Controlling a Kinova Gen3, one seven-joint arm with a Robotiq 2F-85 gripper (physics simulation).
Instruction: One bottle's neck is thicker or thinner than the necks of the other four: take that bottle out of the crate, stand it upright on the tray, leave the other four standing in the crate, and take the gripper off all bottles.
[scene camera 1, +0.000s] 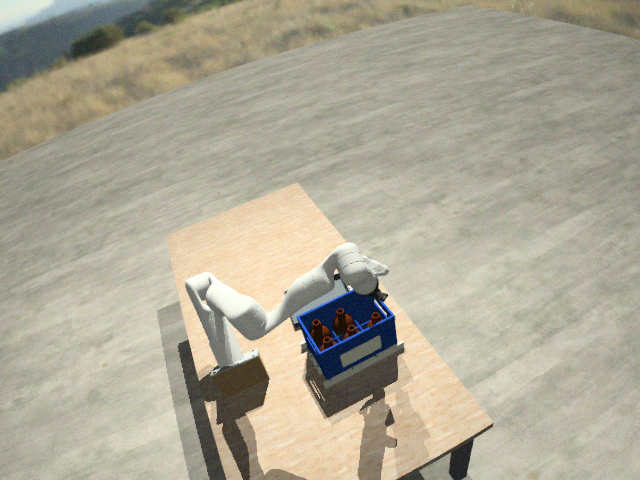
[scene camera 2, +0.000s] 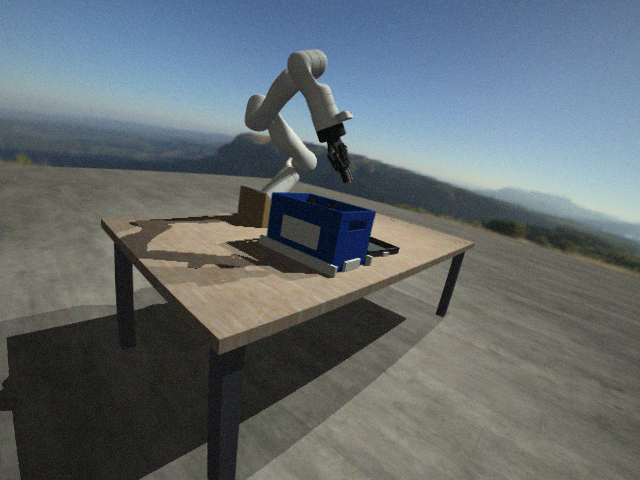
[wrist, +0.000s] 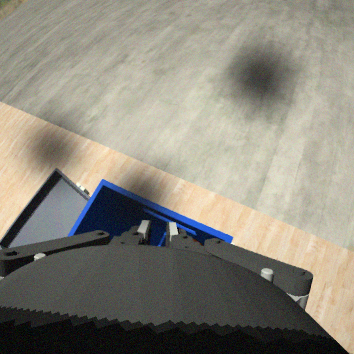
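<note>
Five brown bottles stand in the compartments of the blue crate. I cannot tell from these views whose neck differs. My gripper hangs above the crate, its fingertips clear of the rim in scene camera 2. The fingers are nearly together, with a small gap and no bottle between them. In scene camera 1 the wrist mostly hides them. The grey tray lies beside the crate, with no bottle visible on it.
Pale rails line the crate's foot. The arm's base stands by a brown block on the wooden table. The crate's walls rise well above the tray. The table's edge runs close behind the crate in the wrist view.
</note>
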